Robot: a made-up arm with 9 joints. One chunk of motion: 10 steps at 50 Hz.
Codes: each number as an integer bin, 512 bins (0 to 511) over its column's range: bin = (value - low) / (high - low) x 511, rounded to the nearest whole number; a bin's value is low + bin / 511 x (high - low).
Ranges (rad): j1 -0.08..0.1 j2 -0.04..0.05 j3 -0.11..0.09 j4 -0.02..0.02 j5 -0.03..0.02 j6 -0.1..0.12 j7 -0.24..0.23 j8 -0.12..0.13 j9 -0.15..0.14
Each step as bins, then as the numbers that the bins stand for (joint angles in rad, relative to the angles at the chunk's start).
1 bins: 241 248 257 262 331 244 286 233 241
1 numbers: 0.0049 0.0037 -0.0094 0.0005 0.0024 0.0050 0.0231 -0.0060 -0.0132
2 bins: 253 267 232 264 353 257 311 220 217
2 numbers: 0.0091 0.0070 -0.0192 0.0007 0.0045 0.0106 0.0460 -0.0124 -0.0268
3 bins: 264 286 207 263 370 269 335 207 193
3 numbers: 0.0130 0.0104 -0.0290 0.0006 0.0062 0.0158 0.0681 -0.0187 -0.0405
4 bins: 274 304 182 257 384 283 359 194 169
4 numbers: 0.0165 0.0135 -0.0388 0.0001 0.0076 0.0218 0.0902 -0.0251 -0.0541
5 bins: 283 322 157 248 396 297 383 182 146
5 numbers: 0.0197 0.0167 -0.0486 -0.0006 0.0087 0.0279 0.1123 -0.0310 -0.0671
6 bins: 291 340 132 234 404 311 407 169 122
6 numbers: 0.0225 0.0199 -0.0583 -0.0017 0.0095 0.0339 0.1343 -0.0373 -0.0808
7 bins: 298 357 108 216 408 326 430 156 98
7 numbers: 0.0250 0.0229 -0.0677 -0.0031 0.0099 0.0404 0.1555 -0.0437 -0.0944
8 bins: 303 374 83 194 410 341 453 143 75
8 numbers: 0.0267 0.0259 -0.0775 -0.0048 0.0101 0.0468 0.1767 -0.0500 -0.1074
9 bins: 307 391 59 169 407 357 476 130 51
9 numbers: 0.0281 0.0289 -0.0869 -0.0068 0.0098 0.0537 0.1978 -0.0564 -0.1211
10 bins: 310 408 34 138 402 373 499 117 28
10 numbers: 0.0292 0.0319 -0.0967 -0.0092 0.0093 0.0606 0.2190 -0.0628 -0.1341
